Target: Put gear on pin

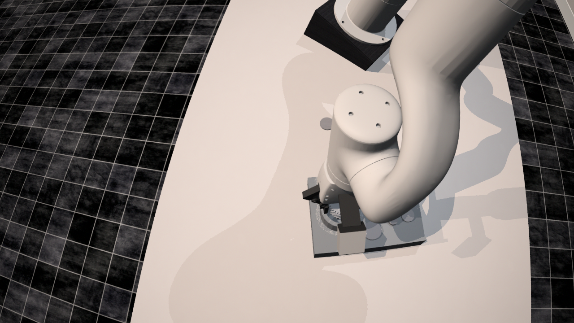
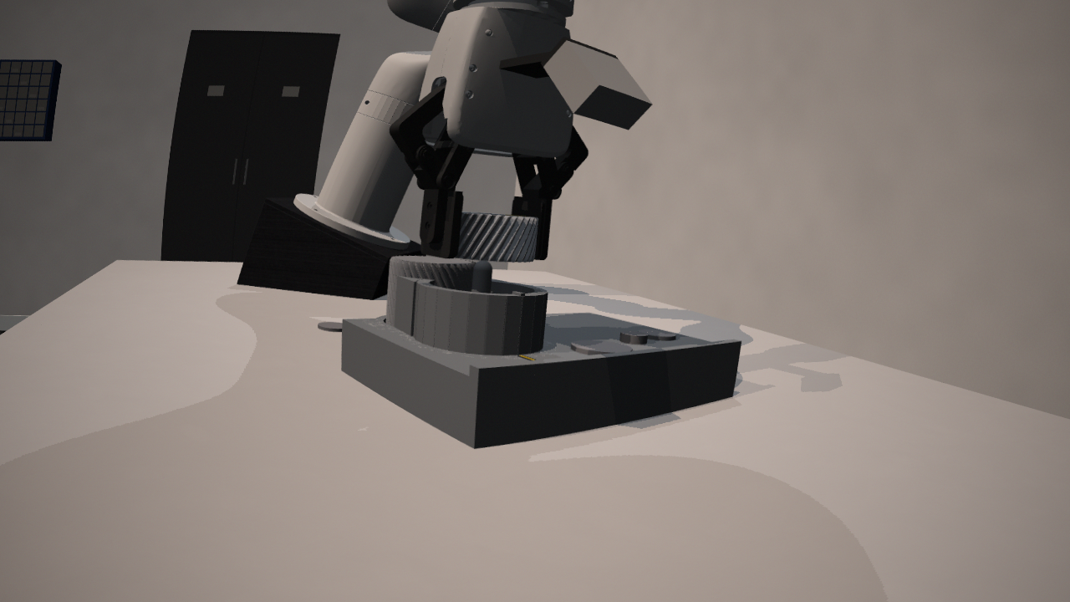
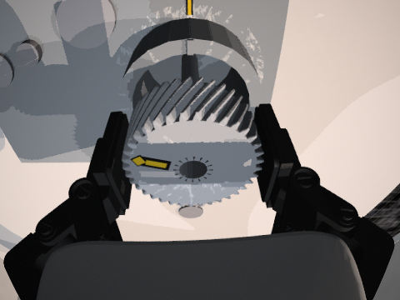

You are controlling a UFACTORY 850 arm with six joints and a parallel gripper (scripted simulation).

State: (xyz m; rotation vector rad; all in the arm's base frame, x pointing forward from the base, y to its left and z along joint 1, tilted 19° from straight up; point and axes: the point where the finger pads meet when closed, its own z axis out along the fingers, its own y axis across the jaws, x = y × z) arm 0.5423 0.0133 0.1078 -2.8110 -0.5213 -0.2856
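Now: the gear right at my hand. The rest, counted from my hand: small bolt 80 mm behind, 40 mm to the left, 60 mm below; small disc 220 mm behind, 80 mm to the right, 110 mm below.
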